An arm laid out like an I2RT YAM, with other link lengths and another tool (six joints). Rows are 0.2 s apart.
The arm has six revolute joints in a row. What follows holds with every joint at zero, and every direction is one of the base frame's.
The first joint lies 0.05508 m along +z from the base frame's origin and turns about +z.
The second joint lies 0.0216 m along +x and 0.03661 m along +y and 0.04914 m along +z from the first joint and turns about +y.
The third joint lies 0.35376 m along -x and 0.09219 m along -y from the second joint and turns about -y.
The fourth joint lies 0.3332 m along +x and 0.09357 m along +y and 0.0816 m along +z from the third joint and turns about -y.
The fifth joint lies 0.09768 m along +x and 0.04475 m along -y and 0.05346 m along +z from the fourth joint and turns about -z.
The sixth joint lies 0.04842 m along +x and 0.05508 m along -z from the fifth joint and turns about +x.
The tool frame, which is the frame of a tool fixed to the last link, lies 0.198 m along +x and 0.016 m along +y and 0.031 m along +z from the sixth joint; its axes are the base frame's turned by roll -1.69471, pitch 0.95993 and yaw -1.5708 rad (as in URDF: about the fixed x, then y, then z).
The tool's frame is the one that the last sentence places.
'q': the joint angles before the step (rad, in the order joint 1, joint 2, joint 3, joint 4, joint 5, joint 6). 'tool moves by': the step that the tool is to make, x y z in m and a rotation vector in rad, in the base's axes. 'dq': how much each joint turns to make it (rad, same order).
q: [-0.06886, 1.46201, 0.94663, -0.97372, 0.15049, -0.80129]
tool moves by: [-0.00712, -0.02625, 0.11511, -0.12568, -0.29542, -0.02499]
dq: [-0.00002, -0.34829, 0.00763, -0.05226, 0.10757, -0.00002]
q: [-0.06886, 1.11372, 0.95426, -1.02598, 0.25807, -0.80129]
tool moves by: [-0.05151, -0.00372, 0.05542, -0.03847, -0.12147, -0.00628]
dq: [0.00001, -0.24414, 0.00077, -0.11902, 0.02976, -0.00763]
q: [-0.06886, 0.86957, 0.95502, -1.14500, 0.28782, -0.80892]
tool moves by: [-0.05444, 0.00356, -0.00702, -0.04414, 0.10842, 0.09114]
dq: [0.00002, -0.07475, 0.00192, -0.15068, 0.00420, -0.10909]
